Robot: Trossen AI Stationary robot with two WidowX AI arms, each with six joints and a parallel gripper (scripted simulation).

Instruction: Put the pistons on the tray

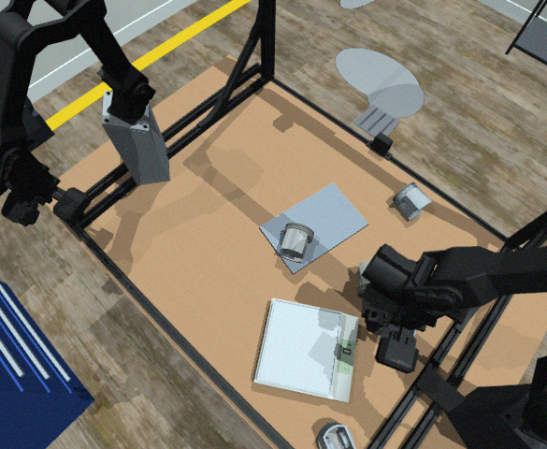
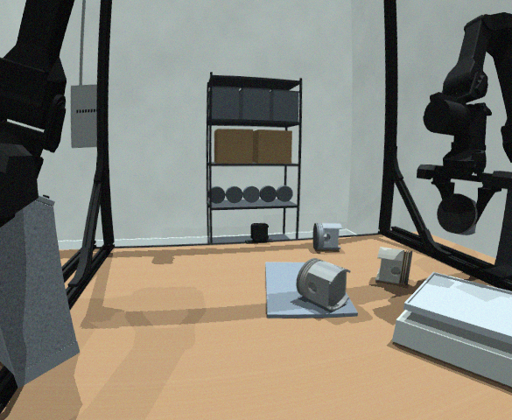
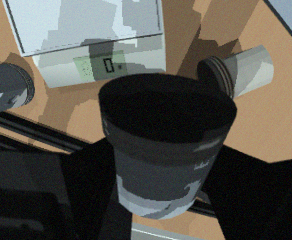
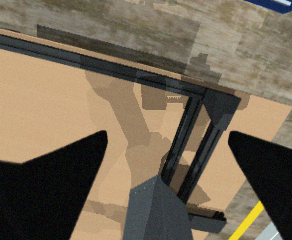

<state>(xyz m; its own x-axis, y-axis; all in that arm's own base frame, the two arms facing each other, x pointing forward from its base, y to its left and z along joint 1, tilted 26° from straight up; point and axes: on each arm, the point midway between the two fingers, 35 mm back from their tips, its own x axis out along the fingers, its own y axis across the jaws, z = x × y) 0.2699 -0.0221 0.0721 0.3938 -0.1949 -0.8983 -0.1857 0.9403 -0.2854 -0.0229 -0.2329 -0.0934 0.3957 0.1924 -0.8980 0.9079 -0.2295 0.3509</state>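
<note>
Right now my left hand is 130 mm past the flat steel tray, 270 mm to the left of it and 180 mm above it.
</note>
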